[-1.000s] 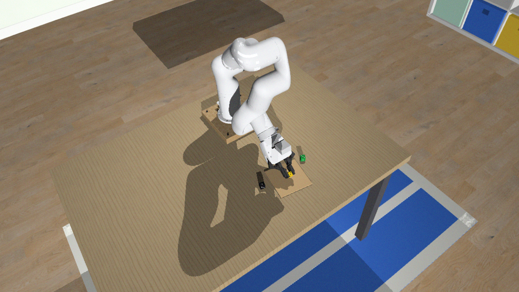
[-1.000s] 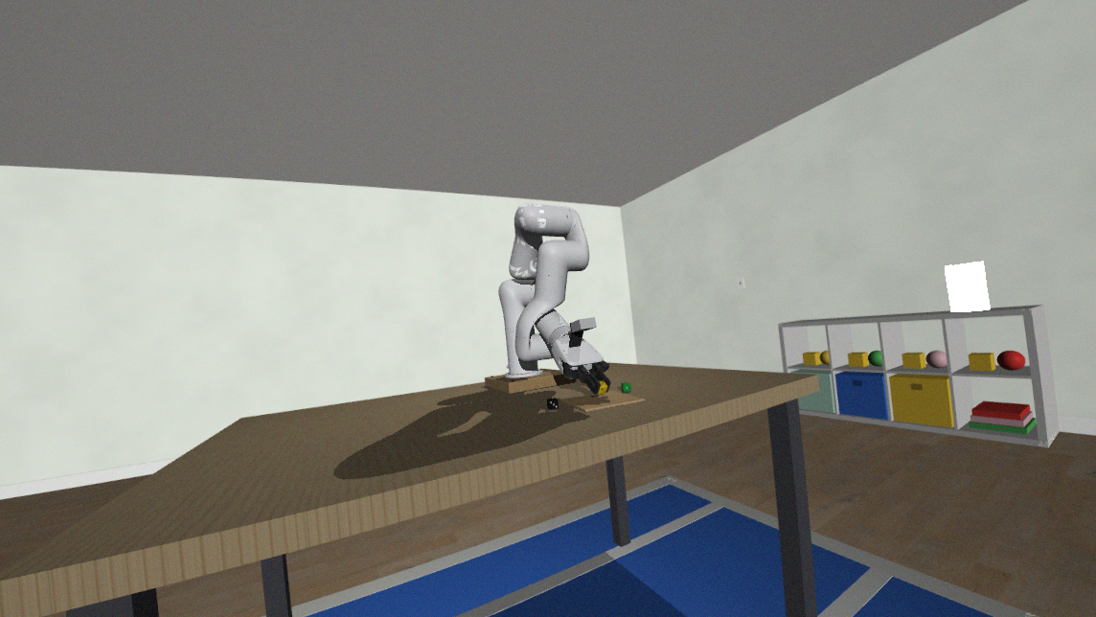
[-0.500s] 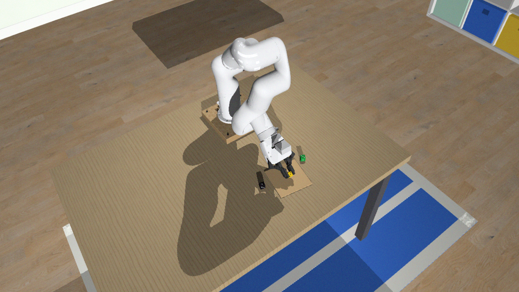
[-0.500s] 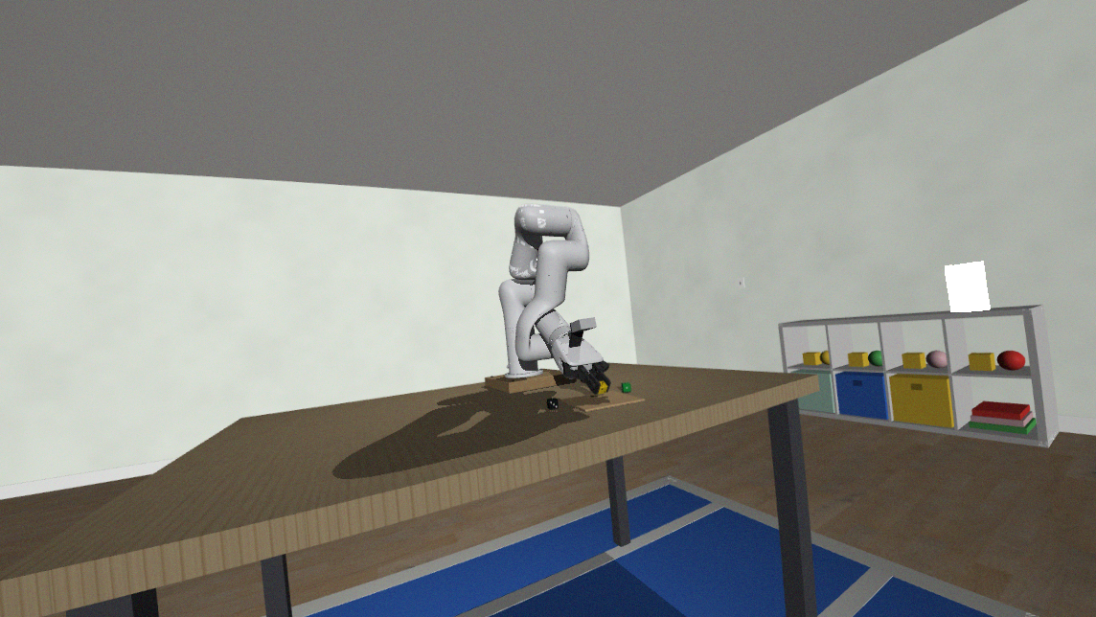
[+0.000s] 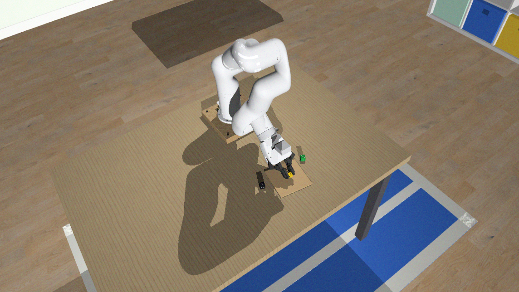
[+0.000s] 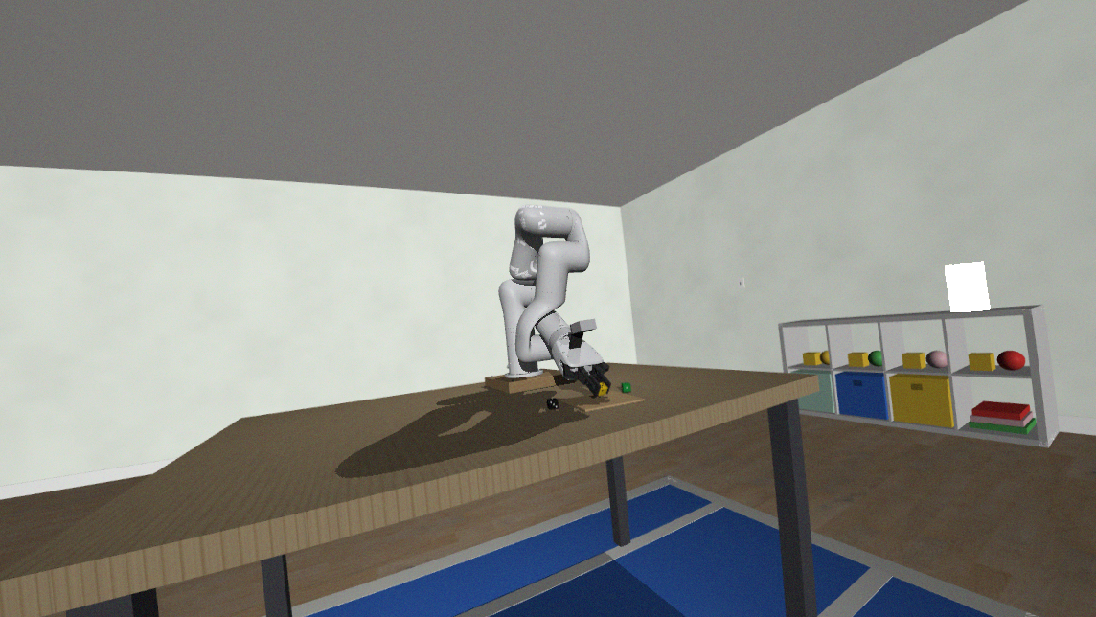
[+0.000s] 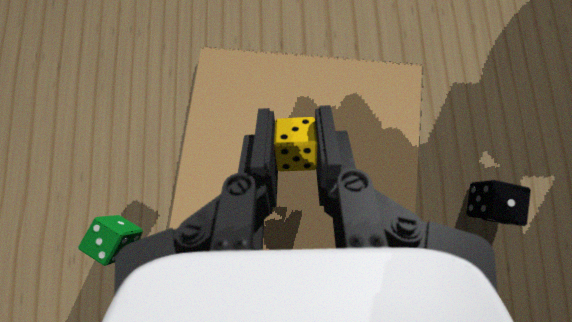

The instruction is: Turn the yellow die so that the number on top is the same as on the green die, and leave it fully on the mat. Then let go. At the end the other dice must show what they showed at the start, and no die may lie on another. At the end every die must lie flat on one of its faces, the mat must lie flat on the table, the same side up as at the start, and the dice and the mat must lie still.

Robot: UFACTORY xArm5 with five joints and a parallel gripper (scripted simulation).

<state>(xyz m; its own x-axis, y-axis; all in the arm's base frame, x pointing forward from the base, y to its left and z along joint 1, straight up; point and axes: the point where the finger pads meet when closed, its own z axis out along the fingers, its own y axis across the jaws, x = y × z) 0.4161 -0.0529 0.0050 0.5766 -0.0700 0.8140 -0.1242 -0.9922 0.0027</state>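
The tan mat lies 40 mm below my hand. Also, from my hand: green die (20 mm behind, 110 mm to the left, 30 mm below); then yellow die (10 mm ahead, 10 mm below); then black die (40 mm behind, 100 mm to the right, 30 mm below).
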